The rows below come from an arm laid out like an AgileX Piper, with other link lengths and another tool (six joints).
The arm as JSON. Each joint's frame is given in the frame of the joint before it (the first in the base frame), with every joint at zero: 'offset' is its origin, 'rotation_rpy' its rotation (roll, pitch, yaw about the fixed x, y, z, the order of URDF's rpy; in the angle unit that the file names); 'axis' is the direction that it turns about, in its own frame. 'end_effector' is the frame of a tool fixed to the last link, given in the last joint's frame.
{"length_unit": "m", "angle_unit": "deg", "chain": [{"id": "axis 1", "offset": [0.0, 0.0, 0.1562], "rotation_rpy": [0.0, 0.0, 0.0], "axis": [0.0, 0.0, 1.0]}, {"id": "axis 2", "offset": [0.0, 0.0, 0.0], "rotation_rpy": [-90.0, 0.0, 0.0], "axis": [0.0, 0.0, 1.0]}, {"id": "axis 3", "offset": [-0.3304, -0.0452, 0.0], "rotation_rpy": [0.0, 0.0, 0.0], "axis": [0.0, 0.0, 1.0]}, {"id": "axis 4", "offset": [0.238, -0.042, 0.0], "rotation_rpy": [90.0, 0.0, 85.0], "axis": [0.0, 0.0, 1.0]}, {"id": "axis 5", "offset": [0.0, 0.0, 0.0], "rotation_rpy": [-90.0, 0.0, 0.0], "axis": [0.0, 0.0, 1.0]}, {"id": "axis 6", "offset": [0.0, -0.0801, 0.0], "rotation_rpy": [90.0, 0.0, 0.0], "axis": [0.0, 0.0, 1.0]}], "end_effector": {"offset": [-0.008, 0.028, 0.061], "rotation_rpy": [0.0, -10.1, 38.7]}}
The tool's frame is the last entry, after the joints.
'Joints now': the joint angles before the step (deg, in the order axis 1, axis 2, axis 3, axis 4, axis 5, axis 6). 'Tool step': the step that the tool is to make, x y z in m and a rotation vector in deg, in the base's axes. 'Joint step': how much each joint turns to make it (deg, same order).
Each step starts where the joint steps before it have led.
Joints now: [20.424 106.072 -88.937 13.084 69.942 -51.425]
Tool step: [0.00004 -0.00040 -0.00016 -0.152 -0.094 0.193]
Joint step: [0.001 0.000 0.000 -0.155 0.000 -0.165]
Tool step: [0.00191 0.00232 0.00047 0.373 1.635 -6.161]
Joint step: [-0.001 0.000 0.065 0.015 -0.001 6.365]
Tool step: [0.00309 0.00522 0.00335 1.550 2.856 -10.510]
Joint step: [0.000 -0.193 0.001 0.937 0.000 10.683]
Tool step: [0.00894 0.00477 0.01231 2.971 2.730 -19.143]
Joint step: [0.000 -1.380 -0.001 0.489 -1.616 19.473]
